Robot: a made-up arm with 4 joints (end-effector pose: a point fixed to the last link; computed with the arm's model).
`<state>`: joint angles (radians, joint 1 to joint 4).
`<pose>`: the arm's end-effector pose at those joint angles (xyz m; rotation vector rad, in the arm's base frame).
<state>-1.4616 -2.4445 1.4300 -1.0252</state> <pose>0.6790 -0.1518 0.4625 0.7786 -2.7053 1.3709</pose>
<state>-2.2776 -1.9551 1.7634 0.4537</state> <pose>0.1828 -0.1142 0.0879 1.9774 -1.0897 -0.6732</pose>
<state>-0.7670 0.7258 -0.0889 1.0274</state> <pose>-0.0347 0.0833 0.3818 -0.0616 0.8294 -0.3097</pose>
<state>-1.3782 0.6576 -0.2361 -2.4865</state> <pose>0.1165 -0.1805 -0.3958 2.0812 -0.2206 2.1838</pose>
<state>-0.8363 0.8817 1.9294 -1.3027</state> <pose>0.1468 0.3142 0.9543 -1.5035 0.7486 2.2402</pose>
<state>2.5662 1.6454 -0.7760 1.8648</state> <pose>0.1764 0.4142 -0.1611 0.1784 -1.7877 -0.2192</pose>
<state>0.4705 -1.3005 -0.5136 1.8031</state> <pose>-0.2226 -0.4902 0.1756 1.4302 0.1759 -2.7181</pose>
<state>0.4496 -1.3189 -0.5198 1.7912</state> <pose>-0.2289 -0.4880 0.1772 1.4165 0.1704 -2.7354</pose>
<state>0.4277 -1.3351 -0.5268 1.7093</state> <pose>-0.2348 -0.4585 0.1843 1.3795 0.1134 -2.6946</pose>
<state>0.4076 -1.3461 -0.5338 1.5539</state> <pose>-0.2425 -0.3995 0.1920 1.3175 0.0095 -2.5860</pose>
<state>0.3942 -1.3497 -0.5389 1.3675</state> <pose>-0.2556 -0.3284 0.1911 1.2458 -0.1047 -2.4379</pose>
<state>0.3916 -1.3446 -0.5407 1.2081</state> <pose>-0.2716 -0.2693 0.1808 1.1874 -0.1947 -2.2971</pose>
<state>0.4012 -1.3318 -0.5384 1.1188</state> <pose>-0.2818 -0.2372 0.1695 1.1594 -0.2445 -2.2038</pose>
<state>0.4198 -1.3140 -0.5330 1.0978</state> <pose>-0.2826 -0.2290 0.1632 1.1604 -0.2602 -2.1618</pose>
